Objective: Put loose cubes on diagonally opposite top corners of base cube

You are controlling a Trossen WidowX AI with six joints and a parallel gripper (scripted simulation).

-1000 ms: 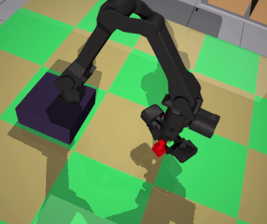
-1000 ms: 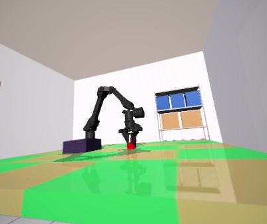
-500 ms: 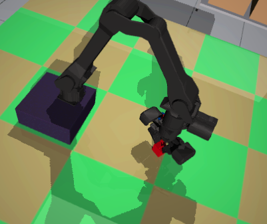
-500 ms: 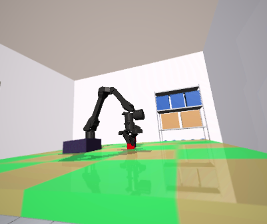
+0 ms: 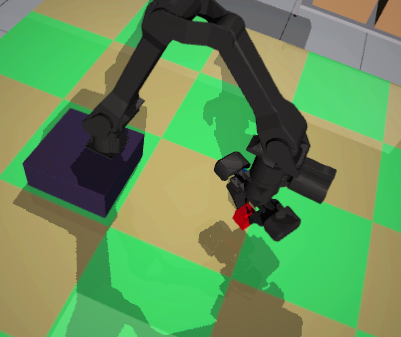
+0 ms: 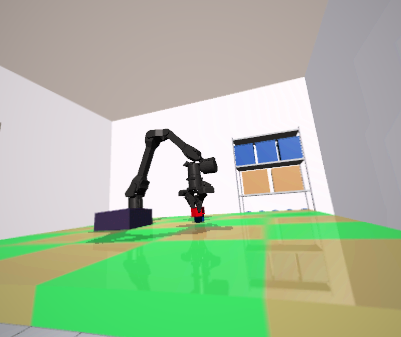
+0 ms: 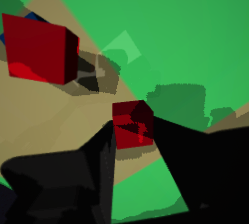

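Now: gripper tip 10 cm to the right of the blue base cube, 4 cm past it and 3 cm above it.
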